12 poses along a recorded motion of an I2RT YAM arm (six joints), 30 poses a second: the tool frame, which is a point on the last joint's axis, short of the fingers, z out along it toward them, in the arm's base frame.
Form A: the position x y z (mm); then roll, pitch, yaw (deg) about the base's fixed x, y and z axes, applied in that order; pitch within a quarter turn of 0, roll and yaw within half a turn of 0.
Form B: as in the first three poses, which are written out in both.
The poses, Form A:
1: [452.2 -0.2 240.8 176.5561 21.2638 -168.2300]
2: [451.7 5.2 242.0 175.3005 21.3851 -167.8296]
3: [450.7 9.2 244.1 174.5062 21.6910 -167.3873]
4: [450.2 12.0 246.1 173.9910 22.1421 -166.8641]
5: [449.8 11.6 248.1 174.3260 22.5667 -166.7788]
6: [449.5 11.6 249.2 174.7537 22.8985 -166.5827]
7: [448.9 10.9 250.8 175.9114 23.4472 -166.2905]
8: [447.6 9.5 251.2 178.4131 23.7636 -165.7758]
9: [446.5 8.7 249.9 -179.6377 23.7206 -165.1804]
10: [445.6 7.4 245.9 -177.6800 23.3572 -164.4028]
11: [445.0 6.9 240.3 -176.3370 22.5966 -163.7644]
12: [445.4 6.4 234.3 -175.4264 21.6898 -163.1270]
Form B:
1: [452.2 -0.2 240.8 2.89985 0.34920 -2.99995]
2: [451.7 5.2 242.0 2.88449 0.34476 -2.97431]
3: [450.7 9.2 244.1 2.87064 0.34492 -2.95589]
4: [450.2 12.0 246.1 2.85642 0.34823 -2.94117]
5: [449.8 11.6 248.1 2.85541 0.35666 -2.94440]
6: [449.5 11.6 249.2 2.85335 0.36364 -2.94904]
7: [448.9 10.9 250.8 2.85367 0.37759 -2.96497]
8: [447.6 9.5 251.2 2.86020 0.39375 -3.00492]
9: [446.5 8.7 249.9 2.86284 0.40118 -3.03627]
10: [445.6 7.4 245.9 2.86271 0.40328 -3.06812]
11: [445.0 6.9 240.3 2.86101 0.39632 -3.09185]
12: [445.4 6.4 234.3 2.85596 0.38514 -3.10854]
